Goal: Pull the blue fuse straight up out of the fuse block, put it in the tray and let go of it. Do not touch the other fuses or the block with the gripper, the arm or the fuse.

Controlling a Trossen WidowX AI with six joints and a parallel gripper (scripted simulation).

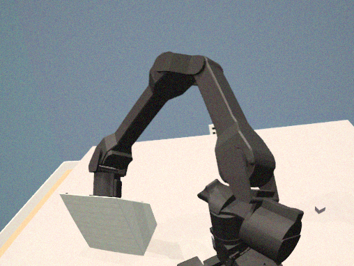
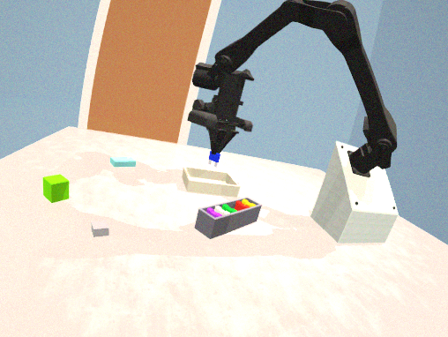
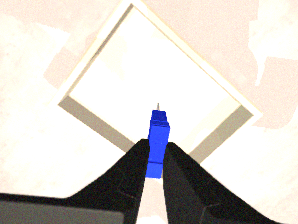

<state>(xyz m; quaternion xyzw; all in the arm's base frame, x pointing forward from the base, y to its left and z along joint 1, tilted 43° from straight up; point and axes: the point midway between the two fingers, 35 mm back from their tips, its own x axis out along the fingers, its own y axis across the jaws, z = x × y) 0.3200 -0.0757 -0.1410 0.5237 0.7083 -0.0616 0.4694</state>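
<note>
Right now my gripper tip is 10 mm above the blue fuse. The rest, counted from my gripper tip: beige tray: 90 mm below; light blue flat block: 240 mm ahead, 60 mm to the right, 80 mm below.
</note>
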